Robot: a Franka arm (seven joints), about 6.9 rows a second.
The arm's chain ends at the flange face. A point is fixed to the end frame.
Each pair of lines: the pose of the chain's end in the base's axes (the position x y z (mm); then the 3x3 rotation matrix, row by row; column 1 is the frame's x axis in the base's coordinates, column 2 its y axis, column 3 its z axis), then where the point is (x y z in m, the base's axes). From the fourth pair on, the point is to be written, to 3 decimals.
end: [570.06 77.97 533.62], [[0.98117 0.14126 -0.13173], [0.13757 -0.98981 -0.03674], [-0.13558 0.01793 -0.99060]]
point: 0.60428 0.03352 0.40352
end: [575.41 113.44 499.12], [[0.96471 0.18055 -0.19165], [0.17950 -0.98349 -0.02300], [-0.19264 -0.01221 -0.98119]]
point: 0.60317 0.07291 0.36623
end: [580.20 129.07 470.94], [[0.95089 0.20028 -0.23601], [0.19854 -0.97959 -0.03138], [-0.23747 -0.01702 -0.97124]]
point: 0.60266 0.08852 0.33706
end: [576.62 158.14 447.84], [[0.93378 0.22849 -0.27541], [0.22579 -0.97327 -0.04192], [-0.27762 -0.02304 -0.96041]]
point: 0.595 0.118 0.313
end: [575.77 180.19 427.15], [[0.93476 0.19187 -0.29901], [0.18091 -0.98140 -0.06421], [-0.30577 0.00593 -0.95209]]
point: 0.589 0.135 0.294
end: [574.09 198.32 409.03], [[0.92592 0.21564 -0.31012], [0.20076 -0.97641 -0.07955], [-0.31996 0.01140 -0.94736]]
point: 0.587 0.152 0.276
